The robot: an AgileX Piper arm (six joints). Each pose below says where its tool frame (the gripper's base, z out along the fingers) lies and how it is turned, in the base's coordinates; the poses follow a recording.
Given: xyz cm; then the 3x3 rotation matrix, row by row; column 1 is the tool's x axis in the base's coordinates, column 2 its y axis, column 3 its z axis. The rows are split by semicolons.
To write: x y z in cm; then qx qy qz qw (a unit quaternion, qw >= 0). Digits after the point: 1 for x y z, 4 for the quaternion.
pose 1, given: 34.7 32.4 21.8; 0.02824 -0.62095 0.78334; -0.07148 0.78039 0.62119; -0.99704 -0.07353 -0.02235
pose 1, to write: 34.7 32.4 21.8 -0.2599 0.6661 0.2056 0.6683
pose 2, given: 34.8 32.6 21.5; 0.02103 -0.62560 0.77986; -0.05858 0.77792 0.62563; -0.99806 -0.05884 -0.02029
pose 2, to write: 34.8 32.6 21.5 -0.2566 0.6666 0.2126 0.6668
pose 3, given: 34.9 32.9 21.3; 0.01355 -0.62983 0.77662; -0.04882 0.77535 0.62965; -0.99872 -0.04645 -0.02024
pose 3, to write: 34.9 32.9 21.3 -0.2542 0.6675 0.2184 0.6650
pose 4, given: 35.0 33.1 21.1; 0.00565 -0.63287 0.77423; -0.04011 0.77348 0.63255; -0.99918 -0.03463 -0.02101
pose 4, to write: 35.0 33.1 21.1 -0.2516 0.6687 0.2235 0.6630
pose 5, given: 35.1 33.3 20.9; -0.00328 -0.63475 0.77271; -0.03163 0.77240 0.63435; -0.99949 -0.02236 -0.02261
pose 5, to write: 35.1 33.3 20.9 -0.2485 0.6705 0.2282 0.6608
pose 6, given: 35.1 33.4 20.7; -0.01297 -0.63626 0.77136; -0.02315 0.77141 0.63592; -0.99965 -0.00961 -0.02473
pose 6, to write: 35.1 33.4 20.7 -0.2451 0.6725 0.2328 0.6584
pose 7, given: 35.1 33.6 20.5; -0.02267 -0.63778 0.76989; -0.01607 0.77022 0.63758; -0.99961 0.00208 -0.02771
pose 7, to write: 35.1 33.6 20.5 -0.2423 0.6746 0.2370 0.6557
